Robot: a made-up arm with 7 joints. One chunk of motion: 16 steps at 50 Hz.
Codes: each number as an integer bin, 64 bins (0 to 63) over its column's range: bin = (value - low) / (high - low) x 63, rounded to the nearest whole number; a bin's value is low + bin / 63 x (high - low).
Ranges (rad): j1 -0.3..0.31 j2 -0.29..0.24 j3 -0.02..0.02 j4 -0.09..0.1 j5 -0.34..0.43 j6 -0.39..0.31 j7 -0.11..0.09
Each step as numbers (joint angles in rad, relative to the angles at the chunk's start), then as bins.
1 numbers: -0.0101 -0.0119 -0.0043 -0.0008 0.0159 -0.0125 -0.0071
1 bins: 30 33 25 30 29 34 32
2 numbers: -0.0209 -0.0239 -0.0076 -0.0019 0.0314 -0.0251 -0.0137
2 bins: 29 32 20 29 30 33 30
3 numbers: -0.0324 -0.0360 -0.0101 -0.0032 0.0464 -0.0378 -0.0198
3 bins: 28 30 16 29 32 32 28
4 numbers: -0.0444 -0.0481 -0.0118 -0.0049 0.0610 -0.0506 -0.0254
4 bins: 26 29 13 28 33 31 27
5 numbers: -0.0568 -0.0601 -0.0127 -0.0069 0.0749 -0.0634 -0.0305
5 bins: 25 27 11 28 34 29 25
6 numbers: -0.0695 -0.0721 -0.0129 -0.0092 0.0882 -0.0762 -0.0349
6 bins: 24 26 11 27 35 28 24
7 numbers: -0.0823 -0.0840 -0.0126 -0.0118 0.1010 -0.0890 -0.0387
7 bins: 22 24 12 26 36 27 22
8 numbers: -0.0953 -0.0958 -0.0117 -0.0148 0.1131 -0.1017 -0.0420
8 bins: 21 23 13 25 37 26 21
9 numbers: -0.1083 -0.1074 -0.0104 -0.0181 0.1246 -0.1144 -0.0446
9 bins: 20 22 15 24 38 25 21
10 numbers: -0.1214 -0.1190 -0.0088 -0.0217 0.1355 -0.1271 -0.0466
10 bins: 18 20 18 23 39 24 20
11 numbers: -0.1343 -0.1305 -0.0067 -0.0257 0.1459 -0.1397 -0.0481
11 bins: 17 19 21 21 40 23 19
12 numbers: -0.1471 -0.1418 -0.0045 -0.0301 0.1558 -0.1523 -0.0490
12 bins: 16 18 24 20 41 21 19
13 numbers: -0.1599 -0.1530 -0.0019 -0.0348 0.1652 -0.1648 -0.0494
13 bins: 14 16 29 18 41 20 19
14 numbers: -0.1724 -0.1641 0.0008 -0.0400 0.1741 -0.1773 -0.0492
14 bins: 13 15 33 17 42 19 19
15 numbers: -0.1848 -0.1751 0.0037 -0.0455 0.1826 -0.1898 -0.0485
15 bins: 12 14 37 15 43 18 19
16 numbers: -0.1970 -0.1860 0.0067 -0.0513 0.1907 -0.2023 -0.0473
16 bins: 11 12 42 13 43 17 20
